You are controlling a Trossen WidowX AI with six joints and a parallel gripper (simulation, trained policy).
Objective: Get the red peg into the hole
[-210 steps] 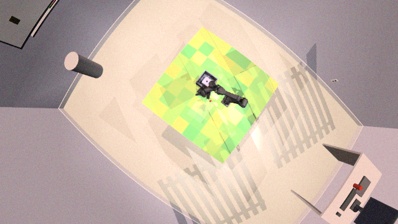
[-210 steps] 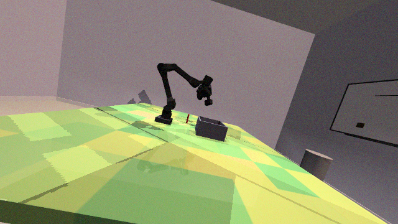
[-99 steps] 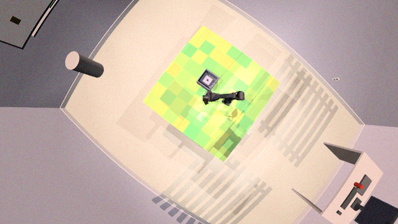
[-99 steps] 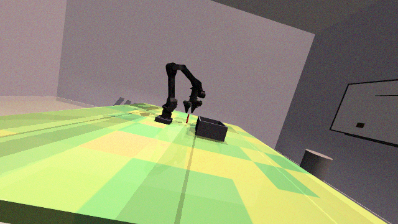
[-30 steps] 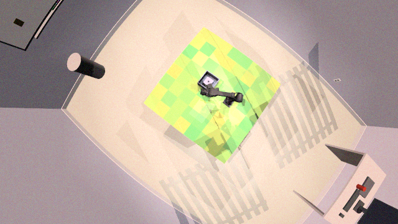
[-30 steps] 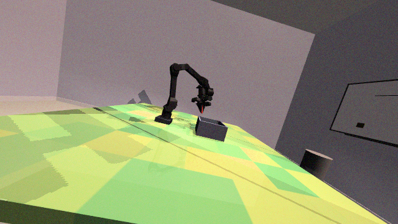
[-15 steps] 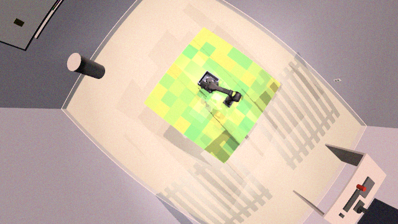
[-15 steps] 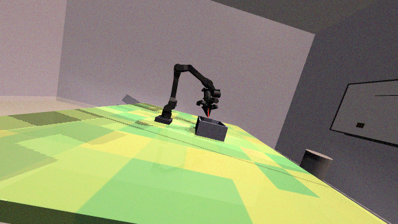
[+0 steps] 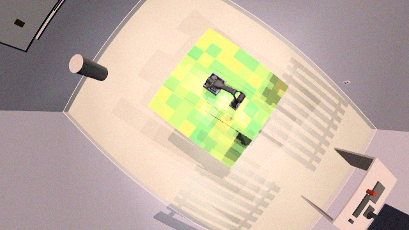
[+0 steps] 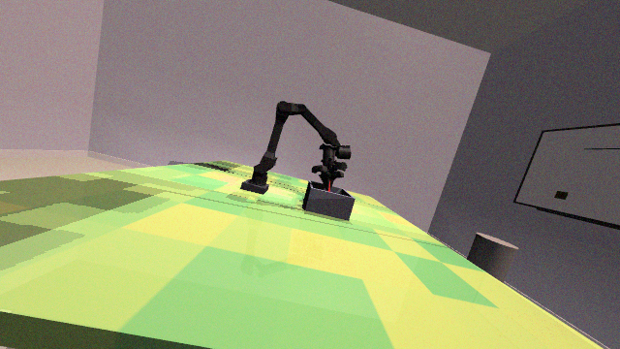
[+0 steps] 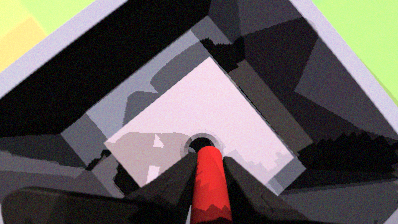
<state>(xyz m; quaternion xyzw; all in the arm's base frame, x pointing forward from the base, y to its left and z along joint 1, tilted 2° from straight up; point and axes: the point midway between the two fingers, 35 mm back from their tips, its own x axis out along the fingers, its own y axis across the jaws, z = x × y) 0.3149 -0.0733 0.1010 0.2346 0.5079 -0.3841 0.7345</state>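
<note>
My gripper tip is now 4 cm above the pale plate. Round my gripper tip: red peg: 3 cm above, 1 cm to the left; then dark box: 6 cm below.
</note>
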